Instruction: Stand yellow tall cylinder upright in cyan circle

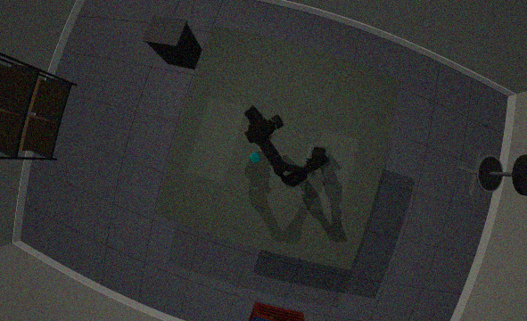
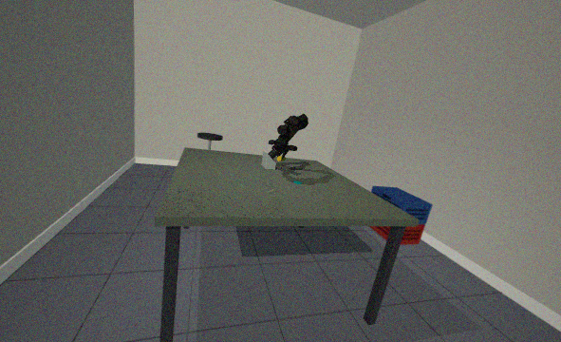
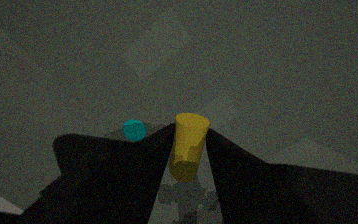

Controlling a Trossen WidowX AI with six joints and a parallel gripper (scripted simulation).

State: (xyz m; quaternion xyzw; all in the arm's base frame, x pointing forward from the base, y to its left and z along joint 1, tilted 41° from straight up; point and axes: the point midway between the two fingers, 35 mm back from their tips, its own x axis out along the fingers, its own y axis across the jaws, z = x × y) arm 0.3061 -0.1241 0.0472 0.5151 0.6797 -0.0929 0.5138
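Now: the cyan circle 150 mm to the left of my gripper tip, 150 mm below it and 40 mm ahead of it. Round my gripper tip: yellow tall cylinder 20 mm to the left, 10 mm behind.
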